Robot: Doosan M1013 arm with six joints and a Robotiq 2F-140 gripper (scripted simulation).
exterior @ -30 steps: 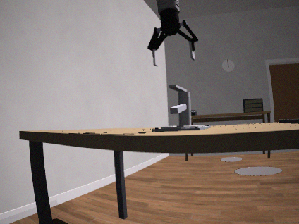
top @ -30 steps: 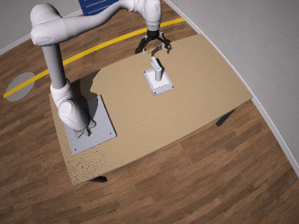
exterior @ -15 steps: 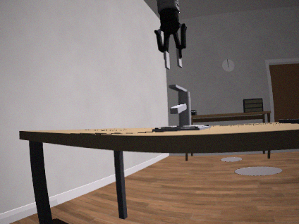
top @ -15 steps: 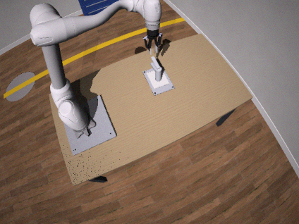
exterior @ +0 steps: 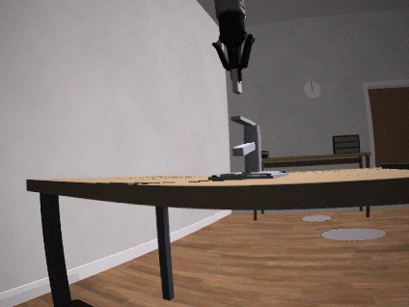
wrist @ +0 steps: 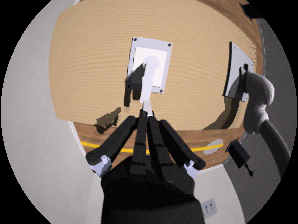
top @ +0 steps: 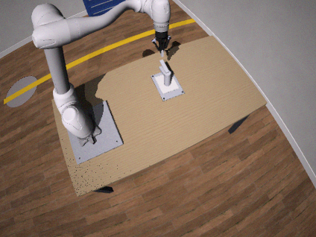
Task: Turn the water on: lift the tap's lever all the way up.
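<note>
Right now my hand is 100 mm above the lever, 40 mm to the left of it and 10 mm past it.
</note>
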